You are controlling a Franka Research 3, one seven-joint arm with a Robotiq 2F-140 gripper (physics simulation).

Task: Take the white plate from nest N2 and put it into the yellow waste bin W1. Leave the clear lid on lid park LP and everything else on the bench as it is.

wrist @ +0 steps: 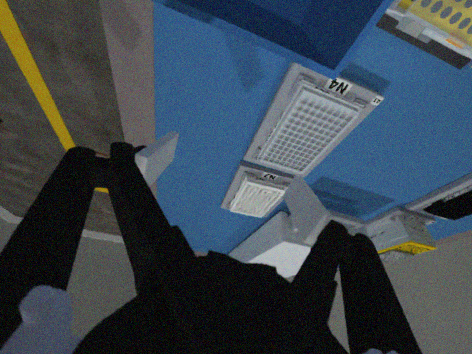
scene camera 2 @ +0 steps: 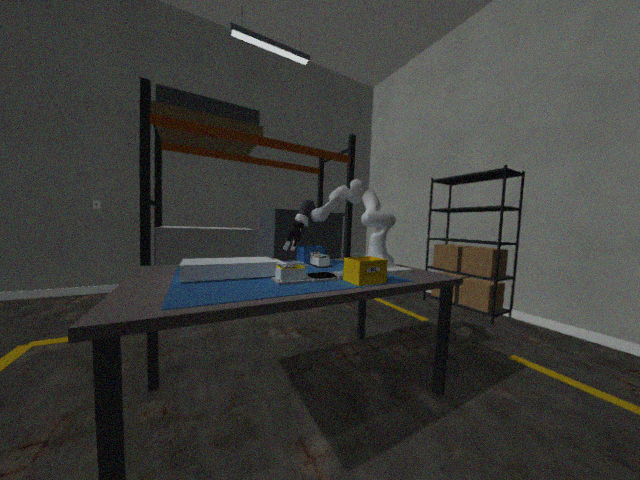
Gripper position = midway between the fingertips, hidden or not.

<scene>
I see my gripper [wrist: 235, 167], a white plate [wrist: 255, 196] and a yellow-topped box [wrist: 400, 239].
</scene>
